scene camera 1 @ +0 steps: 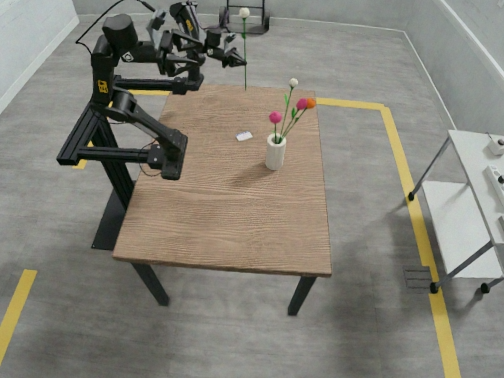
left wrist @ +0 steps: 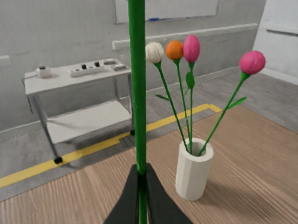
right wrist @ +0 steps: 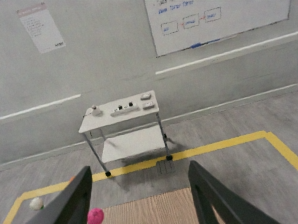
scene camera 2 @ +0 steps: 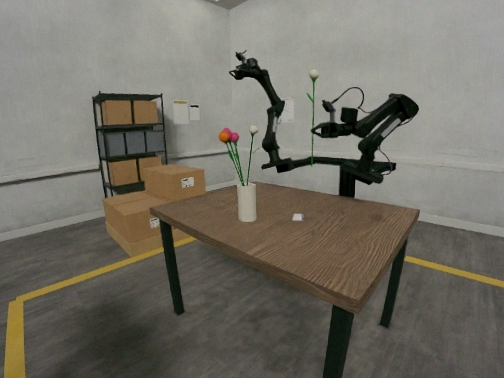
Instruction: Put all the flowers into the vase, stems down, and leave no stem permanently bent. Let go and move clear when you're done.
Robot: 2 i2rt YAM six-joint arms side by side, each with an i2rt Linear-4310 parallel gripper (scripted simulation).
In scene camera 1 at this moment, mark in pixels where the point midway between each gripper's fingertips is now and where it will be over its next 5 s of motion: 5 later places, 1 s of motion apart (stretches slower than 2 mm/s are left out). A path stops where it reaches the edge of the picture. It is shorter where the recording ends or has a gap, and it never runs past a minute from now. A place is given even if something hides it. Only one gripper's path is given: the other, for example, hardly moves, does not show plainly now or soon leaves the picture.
My right gripper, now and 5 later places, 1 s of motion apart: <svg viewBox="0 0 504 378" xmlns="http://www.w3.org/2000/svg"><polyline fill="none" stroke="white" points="200,54 171,14 182,18 214,63 220,86 233,83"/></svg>
